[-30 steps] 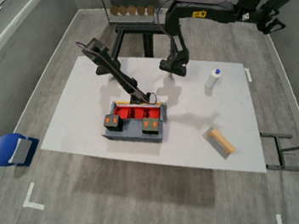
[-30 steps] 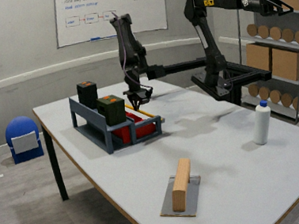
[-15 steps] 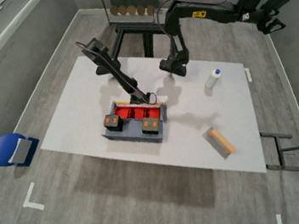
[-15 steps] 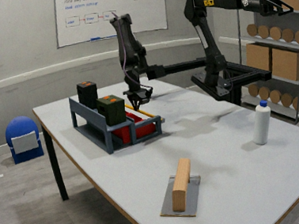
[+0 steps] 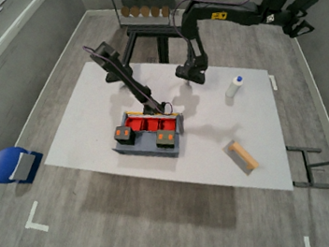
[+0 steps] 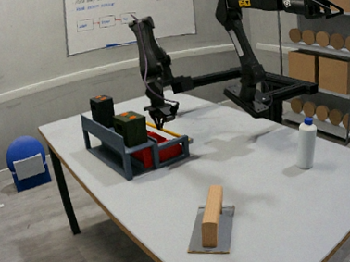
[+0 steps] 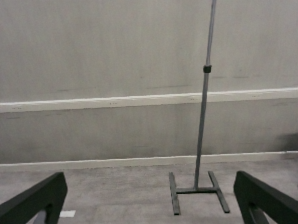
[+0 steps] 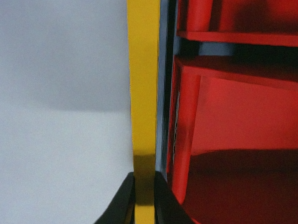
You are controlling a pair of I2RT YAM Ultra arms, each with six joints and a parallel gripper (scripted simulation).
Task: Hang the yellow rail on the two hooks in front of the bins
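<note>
My right hand is 10 mm above the yellow rail. Also, from my right hand: green box: 210 mm ahead, 110 mm to the left, 80 mm above; then blue-grey shelf: 130 mm ahead; then white bottle: 210 mm behind, 590 mm to the left, 20 mm above.
</note>
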